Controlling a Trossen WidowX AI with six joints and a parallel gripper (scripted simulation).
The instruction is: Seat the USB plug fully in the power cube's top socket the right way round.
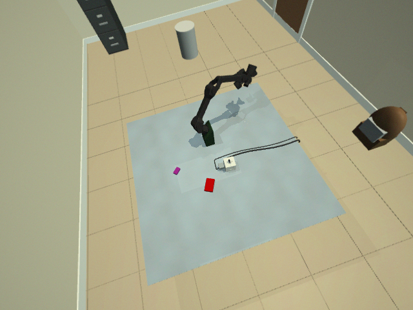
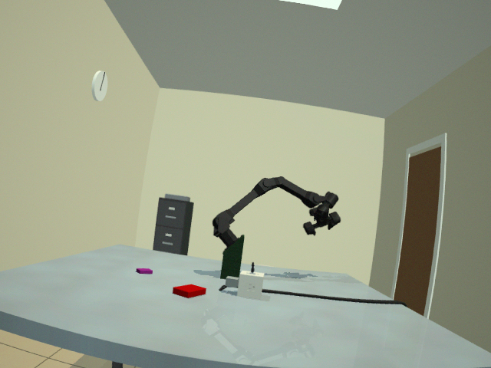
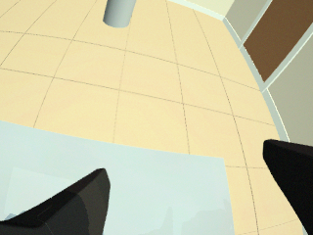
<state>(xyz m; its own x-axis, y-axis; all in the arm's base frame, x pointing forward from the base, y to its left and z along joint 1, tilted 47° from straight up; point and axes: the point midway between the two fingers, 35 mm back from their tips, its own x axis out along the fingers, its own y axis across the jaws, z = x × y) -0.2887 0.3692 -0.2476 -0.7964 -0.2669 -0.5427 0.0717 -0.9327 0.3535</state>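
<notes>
Now: gripper tip 610 mm short of the dark USB plug, 360 mm to the left of it and 130 mm above it. The rest, counted from my gripper tip: red block 700 mm ahead, 550 mm to the right, 210 mm below; small magenta block 500 mm ahead, 750 mm to the right, 220 mm below.
</notes>
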